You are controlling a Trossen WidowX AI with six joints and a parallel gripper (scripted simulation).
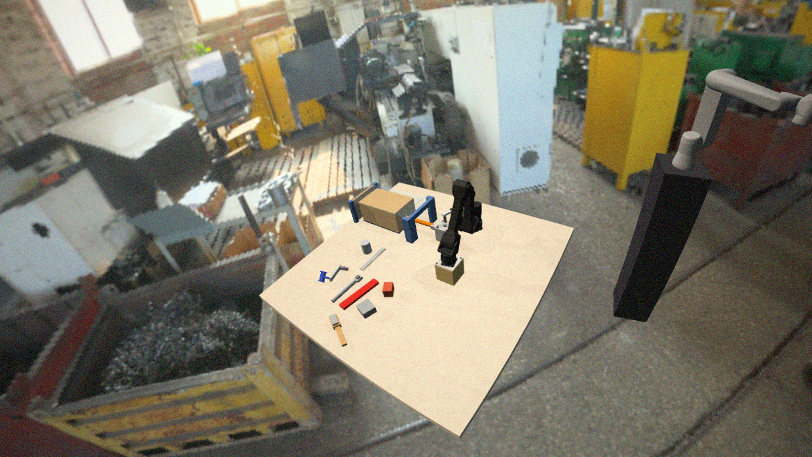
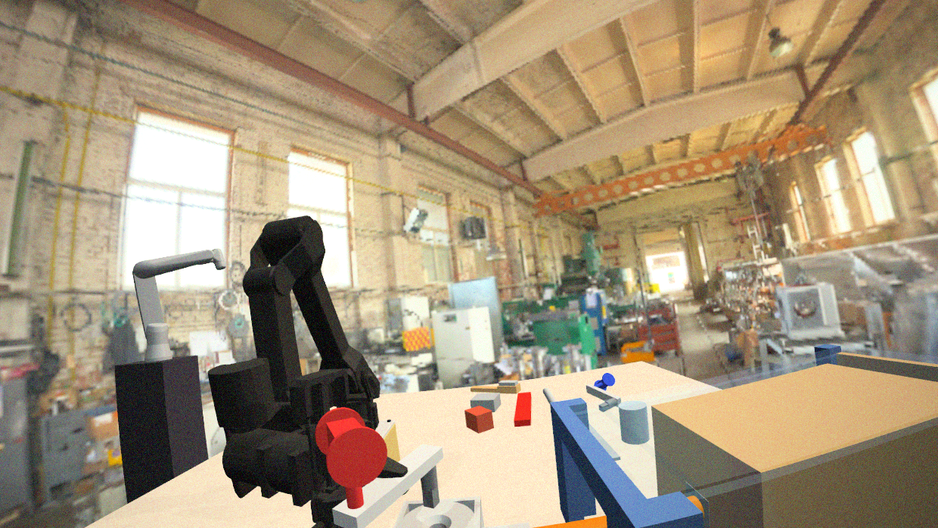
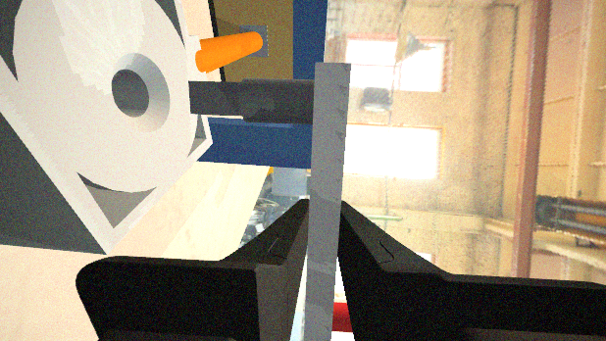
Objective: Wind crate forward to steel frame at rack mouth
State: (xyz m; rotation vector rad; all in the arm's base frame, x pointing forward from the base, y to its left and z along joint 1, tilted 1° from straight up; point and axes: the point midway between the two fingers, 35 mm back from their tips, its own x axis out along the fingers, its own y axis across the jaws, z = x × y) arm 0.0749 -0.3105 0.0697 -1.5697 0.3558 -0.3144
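The red knob lies 30 mm behind my gripper tip, 40 mm to the right of it and 40 mm above it. The rest, counted from my gripper tip: red-knobbed winch handle (20 mm behind, 10 mm to the right, 10 mm above); then blue steel frame (180 mm ahead, 10 mm to the left, 60 mm below); then grey winch (40 mm to the left, 130 mm below).
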